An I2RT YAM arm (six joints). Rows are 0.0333 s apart.
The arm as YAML. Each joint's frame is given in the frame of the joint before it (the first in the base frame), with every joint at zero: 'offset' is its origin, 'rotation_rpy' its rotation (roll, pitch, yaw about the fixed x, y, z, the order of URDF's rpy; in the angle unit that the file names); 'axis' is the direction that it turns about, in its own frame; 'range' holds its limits. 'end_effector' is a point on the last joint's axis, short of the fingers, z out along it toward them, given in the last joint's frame.
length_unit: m
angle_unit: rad
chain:
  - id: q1
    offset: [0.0, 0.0, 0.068]
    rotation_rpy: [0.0, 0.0, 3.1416]
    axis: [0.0, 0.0, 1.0]
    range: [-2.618, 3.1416]
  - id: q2
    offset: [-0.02, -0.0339, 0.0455]
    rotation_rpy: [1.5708, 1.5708, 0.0]
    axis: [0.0, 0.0, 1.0]
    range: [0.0, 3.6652]
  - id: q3
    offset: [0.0, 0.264, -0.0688]
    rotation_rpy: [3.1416, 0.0, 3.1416]
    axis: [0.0, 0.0, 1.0]
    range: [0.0, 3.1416]
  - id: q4
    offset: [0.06, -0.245, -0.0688]
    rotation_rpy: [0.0, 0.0, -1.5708]
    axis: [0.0, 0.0, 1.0]
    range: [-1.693, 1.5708]
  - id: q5
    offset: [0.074, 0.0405, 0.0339]
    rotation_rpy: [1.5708, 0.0, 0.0]
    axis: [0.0, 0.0, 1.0]
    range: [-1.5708, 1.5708]
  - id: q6
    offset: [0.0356, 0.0, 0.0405]
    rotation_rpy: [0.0, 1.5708, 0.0]
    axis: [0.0, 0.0, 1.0]
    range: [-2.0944, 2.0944]
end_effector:
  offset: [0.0, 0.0, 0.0]
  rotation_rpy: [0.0, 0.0, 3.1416]
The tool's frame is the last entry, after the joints.
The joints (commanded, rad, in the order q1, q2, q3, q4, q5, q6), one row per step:
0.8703, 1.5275, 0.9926, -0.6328, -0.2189, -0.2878
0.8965, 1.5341, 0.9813, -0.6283, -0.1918, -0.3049
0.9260, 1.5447, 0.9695, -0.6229, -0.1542, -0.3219
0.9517, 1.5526, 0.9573, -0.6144, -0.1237, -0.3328
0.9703, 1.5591, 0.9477, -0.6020, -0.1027, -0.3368
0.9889, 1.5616, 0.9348, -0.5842, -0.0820, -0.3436
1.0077, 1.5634, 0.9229, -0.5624, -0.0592, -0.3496
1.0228, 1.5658, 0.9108, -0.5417, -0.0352, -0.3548
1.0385, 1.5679, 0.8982, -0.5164, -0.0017, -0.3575
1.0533, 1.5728, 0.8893, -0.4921, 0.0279, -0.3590
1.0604, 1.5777, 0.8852, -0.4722, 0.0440, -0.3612
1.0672, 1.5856, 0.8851, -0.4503, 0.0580, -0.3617
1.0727, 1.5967, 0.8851, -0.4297, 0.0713, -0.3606
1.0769, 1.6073, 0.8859, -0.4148, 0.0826, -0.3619
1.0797, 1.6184, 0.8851, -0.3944, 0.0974, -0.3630
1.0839, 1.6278, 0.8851, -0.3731, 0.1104, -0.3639
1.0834, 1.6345, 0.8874, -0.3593, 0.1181, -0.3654
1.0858, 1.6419, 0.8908, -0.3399, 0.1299, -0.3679
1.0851, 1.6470, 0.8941, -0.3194, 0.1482, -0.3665
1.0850, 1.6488, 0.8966, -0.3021, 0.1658, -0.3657
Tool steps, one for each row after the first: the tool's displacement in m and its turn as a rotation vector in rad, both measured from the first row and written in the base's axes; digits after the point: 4 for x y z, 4 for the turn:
-0.0059, 0.0034, -0.0050, -0.0276, -0.0180, 0.0312
-0.0121, 0.0072, -0.0112, -0.0640, -0.0418, 0.0622
-0.0178, 0.0103, -0.0165, -0.0914, -0.0619, 0.0870
-0.0217, 0.0129, -0.0205, -0.1063, -0.0773, 0.1017
-0.0259, 0.0150, -0.0240, -0.1163, -0.0975, 0.1187
-0.0298, 0.0174, -0.0270, -0.1225, -0.1224, 0.1338
-0.0329, 0.0191, -0.0301, -0.1307, -0.1466, 0.1440
-0.0357, 0.0210, -0.0331, -0.1401, -0.1793, 0.1482
-0.0381, 0.0234, -0.0358, -0.1468, -0.2087, 0.1516
-0.0387, 0.0253, -0.0374, -0.1463, -0.2279, 0.1529
-0.0387, 0.0283, -0.0386, -0.1418, -0.2465, 0.1526
-0.0385, 0.0312, -0.0407, -0.1403, -0.2614, 0.1503
-0.0382, 0.0335, -0.0427, -0.1419, -0.2733, 0.1502
-0.0374, 0.0357, -0.0450, -0.1426, -0.2893, 0.1465
-0.0369, 0.0383, -0.0466, -0.1393, -0.3057, 0.1441
-0.0355, 0.0400, -0.0472, -0.1359, -0.3168, 0.1401
-0.0345, 0.0427, -0.0474, -0.1295, -0.3346, 0.1369
-0.0323, 0.0449, -0.0469, -0.1235, -0.3569, 0.1235
-0.0307, 0.0466, -0.0457, -0.1176, -0.3785, 0.1114

